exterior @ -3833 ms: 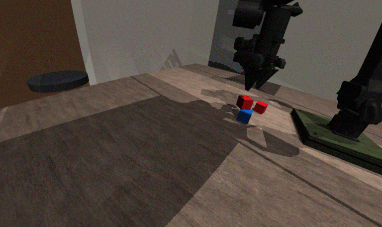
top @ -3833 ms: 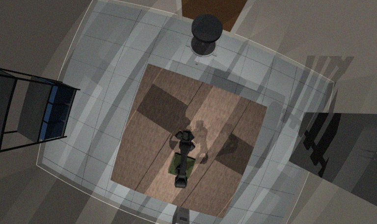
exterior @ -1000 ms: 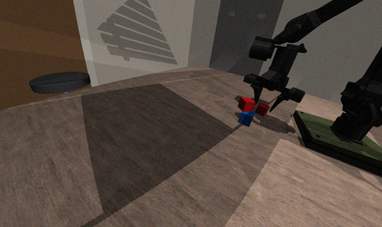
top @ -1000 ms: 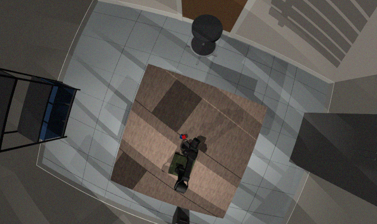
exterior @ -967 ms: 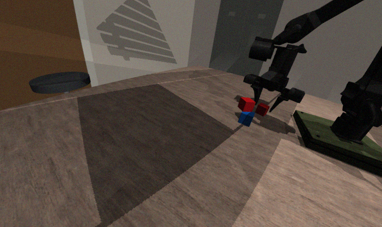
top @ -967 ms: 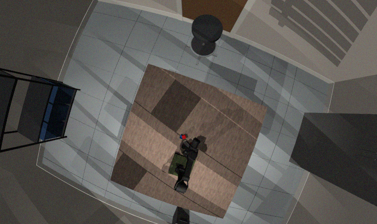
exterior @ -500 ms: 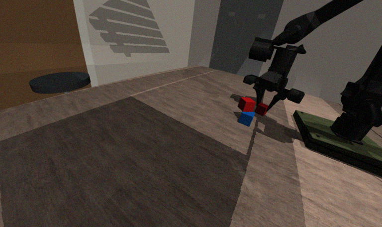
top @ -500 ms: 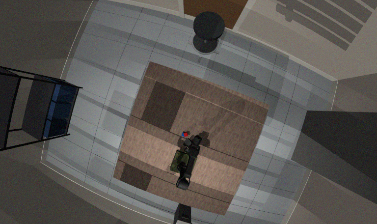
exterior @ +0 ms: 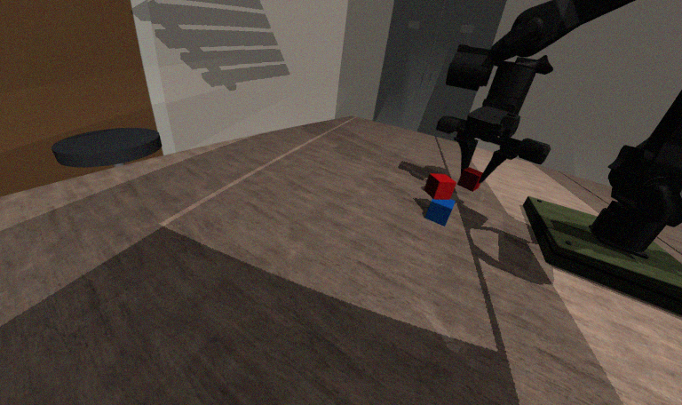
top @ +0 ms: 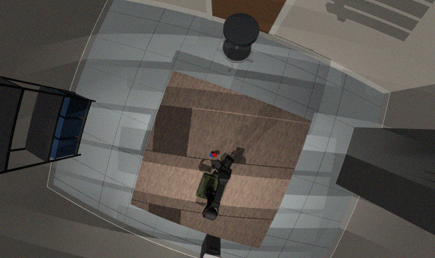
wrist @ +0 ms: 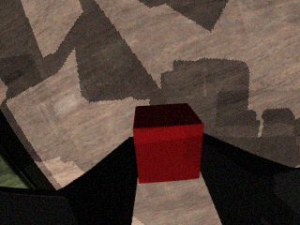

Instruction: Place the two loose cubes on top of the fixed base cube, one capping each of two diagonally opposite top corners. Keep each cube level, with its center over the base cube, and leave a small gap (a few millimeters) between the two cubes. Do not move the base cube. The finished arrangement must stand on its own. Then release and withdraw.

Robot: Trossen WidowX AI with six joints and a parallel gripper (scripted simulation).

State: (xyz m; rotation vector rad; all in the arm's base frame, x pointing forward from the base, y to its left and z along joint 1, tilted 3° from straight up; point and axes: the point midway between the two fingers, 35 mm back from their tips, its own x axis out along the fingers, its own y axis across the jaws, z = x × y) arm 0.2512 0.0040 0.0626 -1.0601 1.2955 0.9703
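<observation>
The blue cube is 30 mm ahead of my gripper tip, 110 mm to the left of it and 30 mm below it.
</observation>
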